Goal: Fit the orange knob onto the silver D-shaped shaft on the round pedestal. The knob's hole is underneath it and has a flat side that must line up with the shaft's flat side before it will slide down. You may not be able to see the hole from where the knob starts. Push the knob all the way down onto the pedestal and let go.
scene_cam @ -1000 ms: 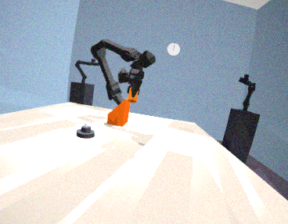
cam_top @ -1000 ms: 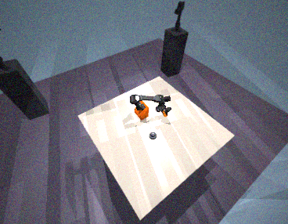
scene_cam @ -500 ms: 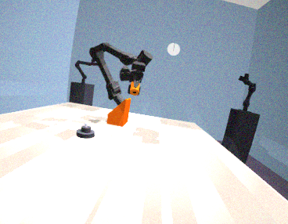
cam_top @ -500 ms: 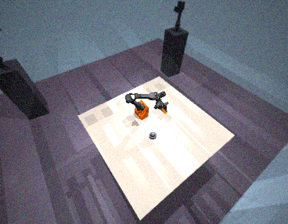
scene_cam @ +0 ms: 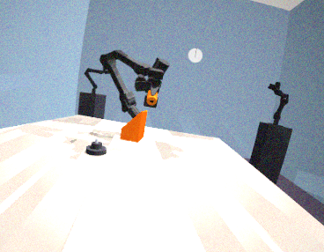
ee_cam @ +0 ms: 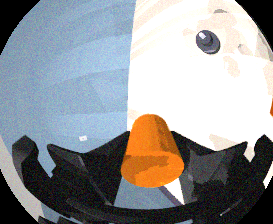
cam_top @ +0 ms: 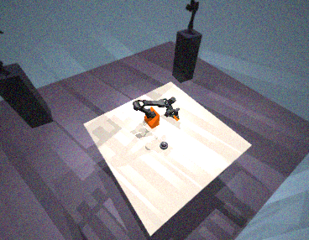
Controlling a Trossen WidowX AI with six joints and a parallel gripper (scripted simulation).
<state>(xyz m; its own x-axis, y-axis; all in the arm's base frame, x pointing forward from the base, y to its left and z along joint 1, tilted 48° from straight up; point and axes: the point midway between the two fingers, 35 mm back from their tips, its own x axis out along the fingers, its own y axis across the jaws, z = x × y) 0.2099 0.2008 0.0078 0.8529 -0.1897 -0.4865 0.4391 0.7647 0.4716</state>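
Now: gripper tip 3 cm past the orange knob, 2 cm below it and 1 cm to the left of it. Round my gripper tip: dark round pedestal 21 cm below, 19 cm to the right, 7 cm ahead.
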